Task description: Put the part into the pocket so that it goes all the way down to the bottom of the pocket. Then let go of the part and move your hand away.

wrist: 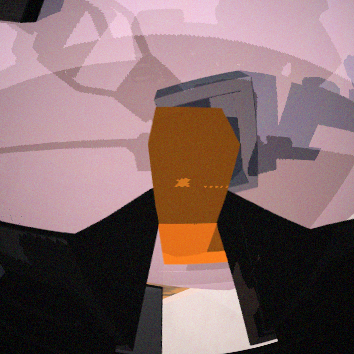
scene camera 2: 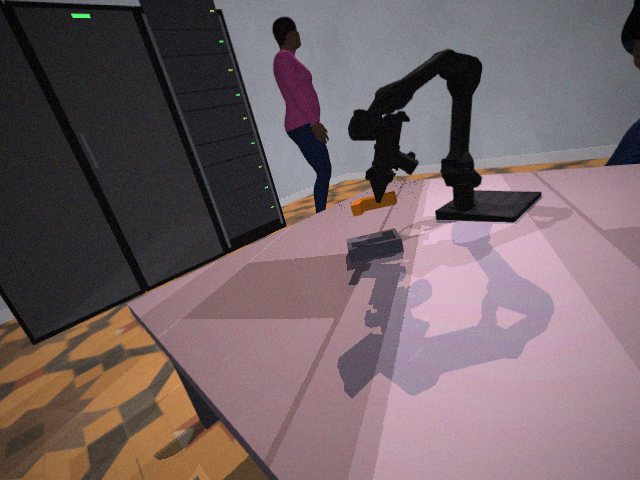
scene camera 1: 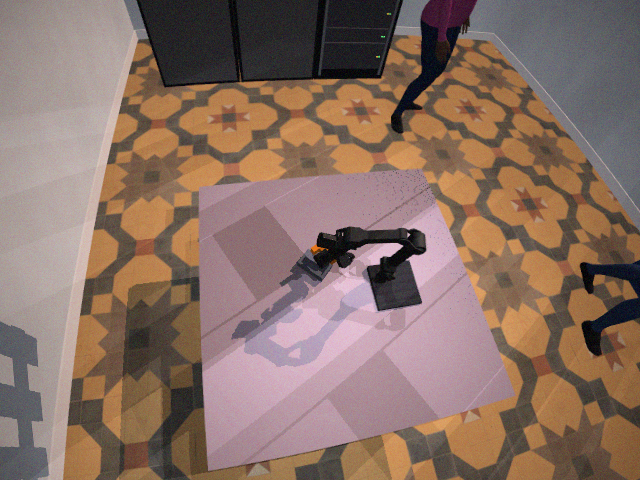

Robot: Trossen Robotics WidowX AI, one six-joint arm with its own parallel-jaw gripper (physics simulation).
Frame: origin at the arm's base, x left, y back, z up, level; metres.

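Seen in the pictures: gripper, fingertip midpoint: (wrist: pixel 186 195) (scene camera 2: pixel 379 201) (scene camera 1: pixel 328 254); arm's base, origin of the base link: (scene camera 2: pixel 463 204) (scene camera 1: pixel 384 275).
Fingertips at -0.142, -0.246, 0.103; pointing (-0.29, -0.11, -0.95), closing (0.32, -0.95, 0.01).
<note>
Pixels of each thing's top centre, then the offset from my fingertips to it, as dx, dy, dz. Level surfaces: height alone.
- orange block, middle of its top: (wrist: pixel 215 234) (scene camera 2: pixel 372 197) (scene camera 1: pixel 324 252) -0.007, -0.018, +0.018
- grey block, middle of its top: (wrist: pixel 217 150) (scene camera 2: pixel 372 238) (scene camera 1: pixel 315 263) -0.016, -0.046, -0.090
- pink table, its level: dz -0.127
The part is an orange block (scene camera 1: pixel 316 250) (scene camera 2: pixel 373 203) (wrist: pixel 192 160) with a chamfered end. My gripper (scene camera 2: pixel 379 200) (wrist: pixel 186 195) is shut on it and holds it in the air, above the pocket block. The pocket is in a grey block (scene camera 1: pixel 313 265) (scene camera 2: pixel 374 248) (wrist: pixel 250 130) on the table. In scene camera 2 a gap shows between the orange part and the grey block below it. In the wrist view the part covers much of the pocket opening; the dark inside shows at its right side. In scene camera 1 the arm hides the fingertips and some of the part.
The arm's black base plate (scene camera 1: pixel 395 289) (scene camera 2: pixel 488 206) stands on the pink table (scene camera 1: pixel 248 413) (scene camera 2: pixel 248 361). Shadows of the arm fall across the table beside the grey block. Two people and dark server cabinets (scene camera 1: pixel 276 41) (scene camera 2: pixel 87 129) are beyond the table.
</note>
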